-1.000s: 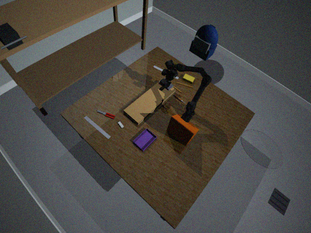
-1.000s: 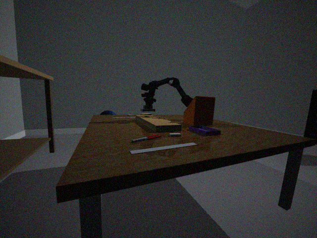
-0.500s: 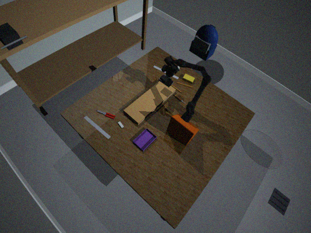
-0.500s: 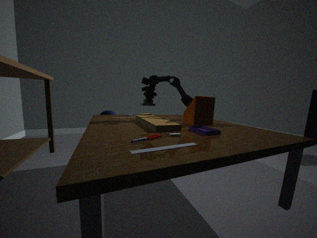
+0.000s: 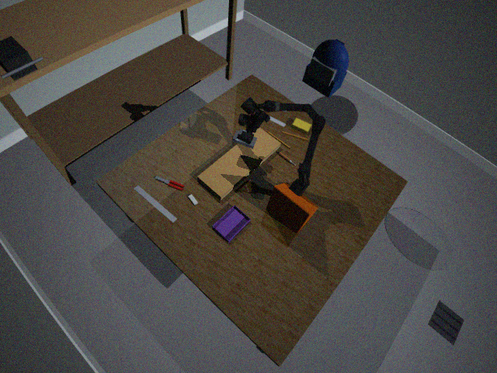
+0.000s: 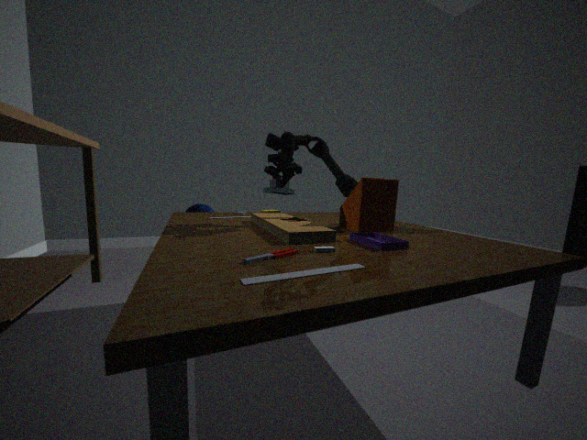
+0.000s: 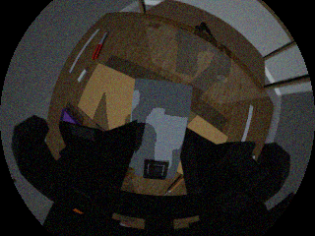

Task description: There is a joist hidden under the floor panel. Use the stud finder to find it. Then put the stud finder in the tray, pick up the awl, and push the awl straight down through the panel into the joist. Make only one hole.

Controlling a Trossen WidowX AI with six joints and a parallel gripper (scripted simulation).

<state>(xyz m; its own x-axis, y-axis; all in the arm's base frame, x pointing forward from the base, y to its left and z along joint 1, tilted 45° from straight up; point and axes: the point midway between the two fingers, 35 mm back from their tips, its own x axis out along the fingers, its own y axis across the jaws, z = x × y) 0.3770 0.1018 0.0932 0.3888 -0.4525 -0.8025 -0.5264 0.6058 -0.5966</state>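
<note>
My gripper tip is now 20 mm past the stud finder, 10 mm to the left of it and 20 mm below it. From my gripper tip the other things lie so: awl 190 mm behind, 210 mm to the right, 170 mm below; yellow block 50 mm behind, 470 mm to the right, 160 mm below; purple tray 300 mm behind, 310 mm to the left, 160 mm below.
</note>
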